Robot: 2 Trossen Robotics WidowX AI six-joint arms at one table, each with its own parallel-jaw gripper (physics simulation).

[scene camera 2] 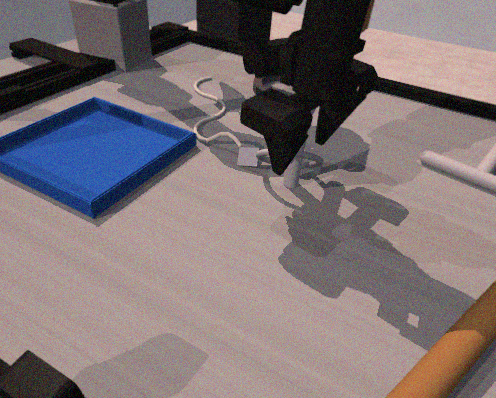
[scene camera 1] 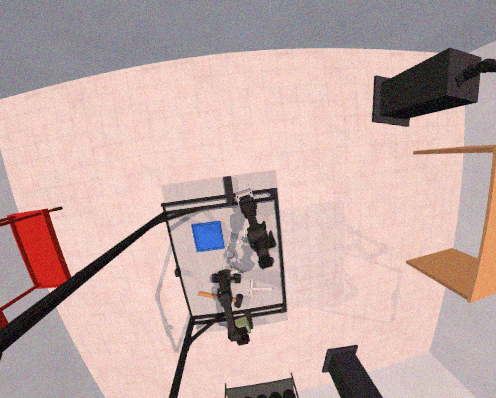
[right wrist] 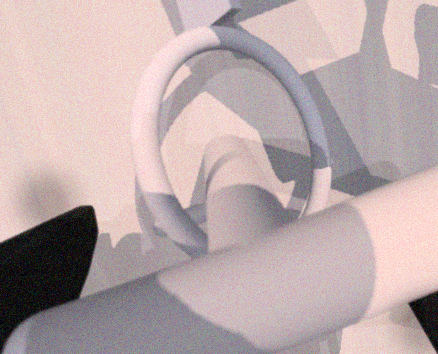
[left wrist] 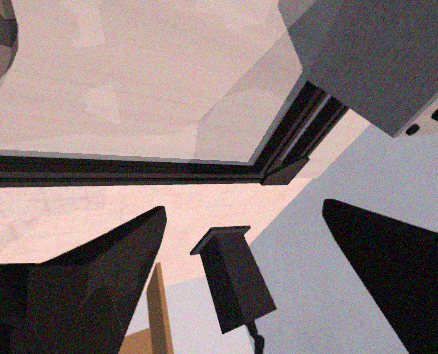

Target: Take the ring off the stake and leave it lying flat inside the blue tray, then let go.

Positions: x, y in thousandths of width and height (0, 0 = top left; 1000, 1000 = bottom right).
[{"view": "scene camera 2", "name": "my right gripper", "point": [604, 396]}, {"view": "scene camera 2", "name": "hammer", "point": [916, 891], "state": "on the table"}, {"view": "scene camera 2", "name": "pale ring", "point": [505, 396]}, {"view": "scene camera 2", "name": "blue tray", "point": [180, 393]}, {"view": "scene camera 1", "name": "blue tray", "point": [420, 594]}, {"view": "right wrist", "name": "my right gripper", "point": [531, 600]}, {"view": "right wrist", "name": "pale ring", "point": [465, 95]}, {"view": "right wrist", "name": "white stake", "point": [606, 784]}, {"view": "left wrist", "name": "my left gripper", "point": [554, 592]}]
